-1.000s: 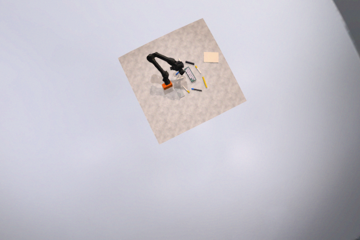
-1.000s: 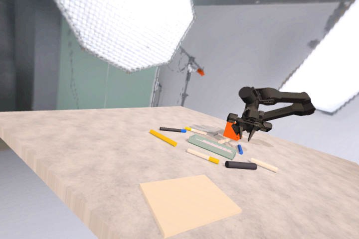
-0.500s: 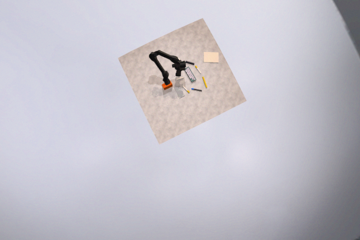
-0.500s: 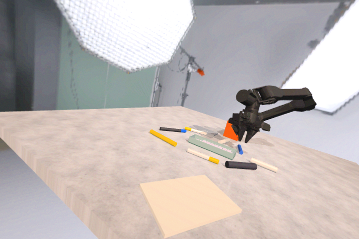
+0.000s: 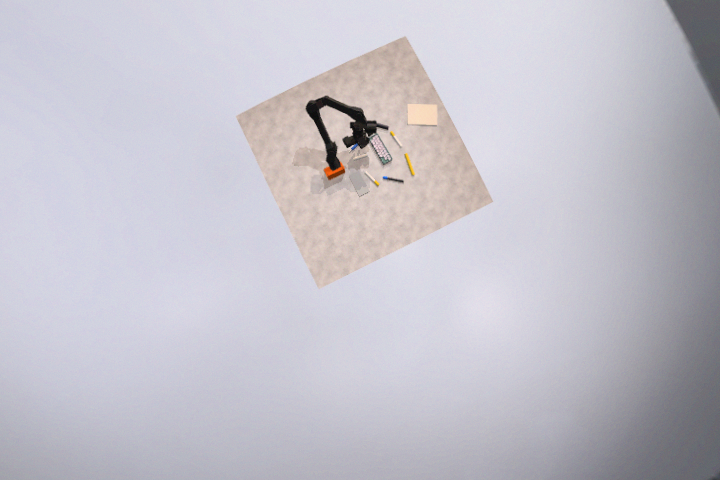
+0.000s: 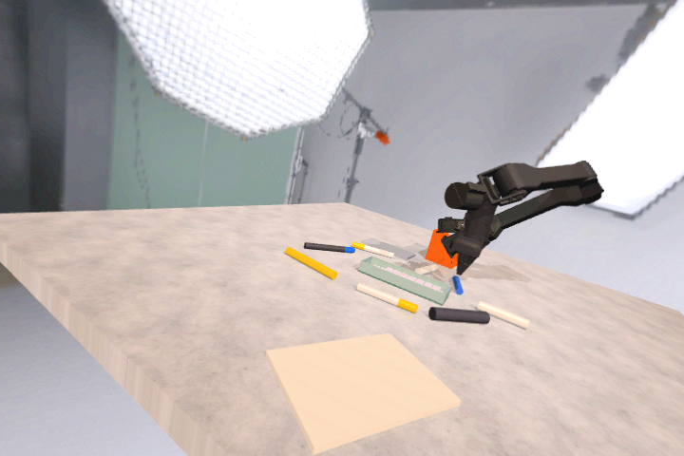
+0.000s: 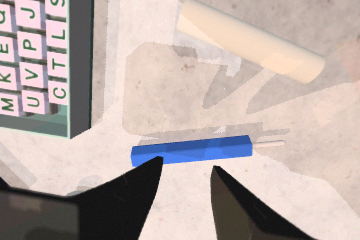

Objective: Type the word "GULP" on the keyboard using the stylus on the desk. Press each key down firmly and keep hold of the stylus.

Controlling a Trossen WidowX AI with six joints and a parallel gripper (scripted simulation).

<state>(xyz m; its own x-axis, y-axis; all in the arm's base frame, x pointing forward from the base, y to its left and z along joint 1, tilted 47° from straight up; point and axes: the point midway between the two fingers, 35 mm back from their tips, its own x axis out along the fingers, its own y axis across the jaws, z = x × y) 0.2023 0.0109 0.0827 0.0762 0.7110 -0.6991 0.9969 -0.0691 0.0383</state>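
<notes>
The blue stylus is 40 mm behind my gripper tip and 30 mm below it. The rest, counted from my gripper tip: yellow stick (220 mm ahead, 290 mm to the right, 30 mm below); then black cylinder (190 mm ahead, 30 mm to the left, 30 mm below); then grey flat block (130 mm behind, 220 mm to the right, 40 mm below).
</notes>
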